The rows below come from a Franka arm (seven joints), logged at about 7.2 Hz.
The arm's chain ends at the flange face. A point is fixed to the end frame.
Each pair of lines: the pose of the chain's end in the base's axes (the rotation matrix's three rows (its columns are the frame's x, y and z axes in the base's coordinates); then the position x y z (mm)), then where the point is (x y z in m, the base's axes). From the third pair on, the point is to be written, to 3 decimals.
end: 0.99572 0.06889 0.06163; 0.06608 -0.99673 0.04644; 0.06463 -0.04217 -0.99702; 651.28 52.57 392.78
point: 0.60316 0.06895 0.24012
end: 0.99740 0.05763 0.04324; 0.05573 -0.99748 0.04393; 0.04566 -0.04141 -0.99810; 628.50 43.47 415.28
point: 0.57767 0.06007 0.26352
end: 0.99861 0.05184 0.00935; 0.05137 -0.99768 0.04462; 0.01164 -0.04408 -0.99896; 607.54 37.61 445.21
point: 0.552 0.055 0.295
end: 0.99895 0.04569 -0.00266; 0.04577 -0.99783 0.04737; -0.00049 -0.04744 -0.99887; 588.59 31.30 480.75
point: 0.531 0.049 0.332
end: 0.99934 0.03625 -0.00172; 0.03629 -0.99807 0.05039; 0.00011 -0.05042 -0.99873; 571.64 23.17 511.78
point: 0.514 0.042 0.363
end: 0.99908 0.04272 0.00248; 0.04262 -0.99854 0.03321; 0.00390 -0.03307 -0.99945; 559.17 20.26 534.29
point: 0.502 0.036 0.385
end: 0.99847 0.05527 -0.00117; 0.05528 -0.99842 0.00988; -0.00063 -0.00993 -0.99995; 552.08 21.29 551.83
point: 0.495 0.033 0.402
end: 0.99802 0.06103 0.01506; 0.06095 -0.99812 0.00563; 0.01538 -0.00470 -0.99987; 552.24 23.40 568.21
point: 0.497 0.034 0.417
